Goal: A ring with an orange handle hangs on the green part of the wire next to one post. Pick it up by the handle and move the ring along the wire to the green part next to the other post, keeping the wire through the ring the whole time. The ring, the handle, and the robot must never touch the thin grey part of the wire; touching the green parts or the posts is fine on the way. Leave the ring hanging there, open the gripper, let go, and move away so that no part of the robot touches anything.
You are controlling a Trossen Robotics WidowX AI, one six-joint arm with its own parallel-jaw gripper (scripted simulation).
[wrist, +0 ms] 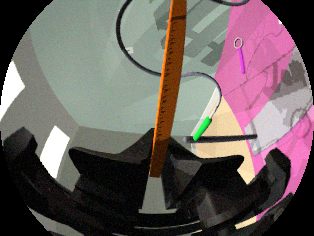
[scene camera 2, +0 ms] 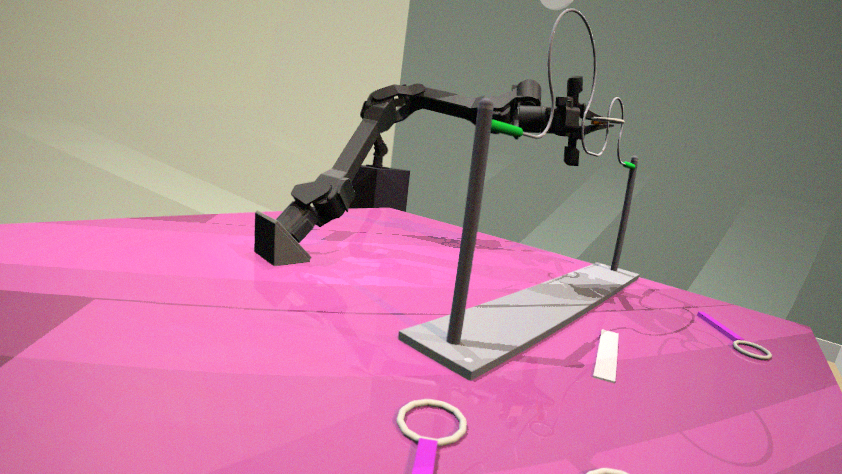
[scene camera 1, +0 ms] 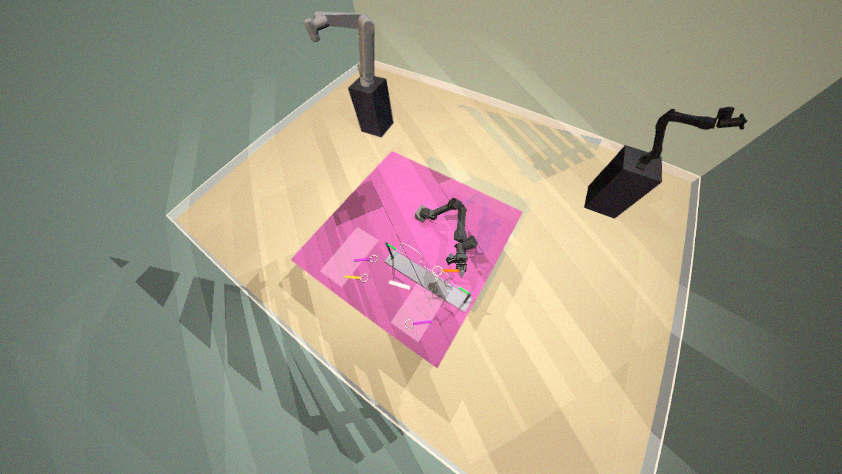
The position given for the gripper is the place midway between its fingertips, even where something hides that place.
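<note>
A white strip [scene camera 2: 606, 362] is present, as is a ring, carried by the gripper [scene camera 2: 613, 123], [wrist: 156, 132].
</note>
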